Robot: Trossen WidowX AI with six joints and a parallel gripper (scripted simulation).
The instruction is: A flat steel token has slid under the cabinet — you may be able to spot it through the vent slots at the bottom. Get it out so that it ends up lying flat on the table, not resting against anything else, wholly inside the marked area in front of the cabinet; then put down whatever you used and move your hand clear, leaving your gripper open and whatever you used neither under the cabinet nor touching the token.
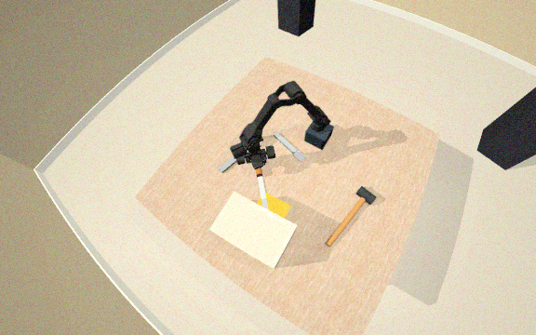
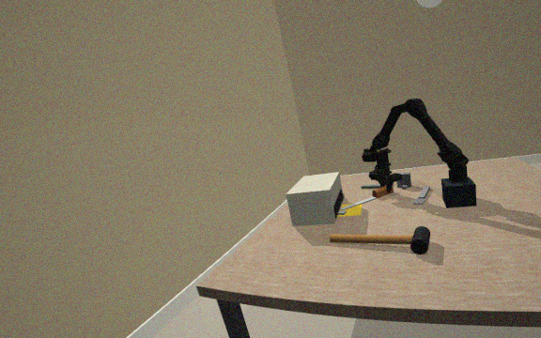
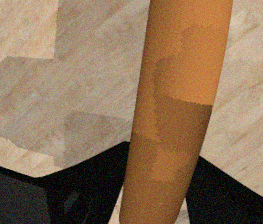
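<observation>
The tiny cube lies 80 mm behind my gripper tip and 70 mm to the right of it. Round my gripper tip: grey t-shaped tool: 110 mm to the right, 60 mm ahead; then grey flat tool: 180 mm behind, 90 mm to the left; then grey block: 100 mm to the right, 80 mm behind, 30 mm above.
</observation>
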